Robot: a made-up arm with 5 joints.
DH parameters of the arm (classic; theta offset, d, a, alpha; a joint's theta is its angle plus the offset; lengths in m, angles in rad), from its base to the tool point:
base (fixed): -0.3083 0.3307 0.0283 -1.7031
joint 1: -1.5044 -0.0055 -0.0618 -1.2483
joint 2: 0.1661 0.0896 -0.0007 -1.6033
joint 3: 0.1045 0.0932 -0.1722 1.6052
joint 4: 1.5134 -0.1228 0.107 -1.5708
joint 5: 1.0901 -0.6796 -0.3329 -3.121
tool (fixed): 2.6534 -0.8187 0 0
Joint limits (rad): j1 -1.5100..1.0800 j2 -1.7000..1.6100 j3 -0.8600..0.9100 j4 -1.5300..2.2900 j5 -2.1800..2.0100
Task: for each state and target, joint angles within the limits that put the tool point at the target. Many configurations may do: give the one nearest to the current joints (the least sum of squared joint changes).
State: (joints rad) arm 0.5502 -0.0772 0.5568 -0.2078 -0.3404
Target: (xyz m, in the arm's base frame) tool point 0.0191 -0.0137 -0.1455
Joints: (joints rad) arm 0.7472 -0.2196 0.3545 -0.3696 -0.3682
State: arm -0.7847 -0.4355 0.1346 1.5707 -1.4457
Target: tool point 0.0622 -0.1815 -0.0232
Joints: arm -0.8108 -0.5246 0.3552 1.4091 -2.0337
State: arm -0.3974 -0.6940 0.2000 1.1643 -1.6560
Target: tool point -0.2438 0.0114 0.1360
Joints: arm -0.0395 -0.4930 -0.0838 1.1262 -1.8656
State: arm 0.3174 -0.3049 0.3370 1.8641 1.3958
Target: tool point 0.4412 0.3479 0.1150
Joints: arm -0.1693 0.5204 0.6471 2.1482 1.5819
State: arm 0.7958 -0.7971 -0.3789 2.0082 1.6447
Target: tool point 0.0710 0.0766 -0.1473
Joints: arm 0.3954 -0.4819 -0.0705 2.2900 0.9665
